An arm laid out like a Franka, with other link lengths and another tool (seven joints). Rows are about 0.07 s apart.
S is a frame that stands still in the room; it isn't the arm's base.
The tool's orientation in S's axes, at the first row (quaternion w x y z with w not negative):
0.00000, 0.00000, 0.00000, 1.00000
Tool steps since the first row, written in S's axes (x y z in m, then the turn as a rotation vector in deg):
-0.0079, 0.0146, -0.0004, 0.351, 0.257, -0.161
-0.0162, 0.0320, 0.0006, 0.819, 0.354, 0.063
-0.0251, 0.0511, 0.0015, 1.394, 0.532, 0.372
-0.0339, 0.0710, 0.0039, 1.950, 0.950, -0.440
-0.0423, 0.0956, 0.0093, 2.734, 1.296, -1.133
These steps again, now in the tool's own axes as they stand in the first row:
0.0079, -0.0146, -0.0004, -0.351, -0.257, -0.161
0.0162, -0.0320, 0.0006, -0.819, -0.354, 0.063
0.0251, -0.0511, 0.0015, -1.394, -0.532, 0.372
0.0339, -0.0710, 0.0039, -1.950, -0.950, -0.440
0.0423, -0.0956, 0.0093, -2.734, -1.296, -1.133

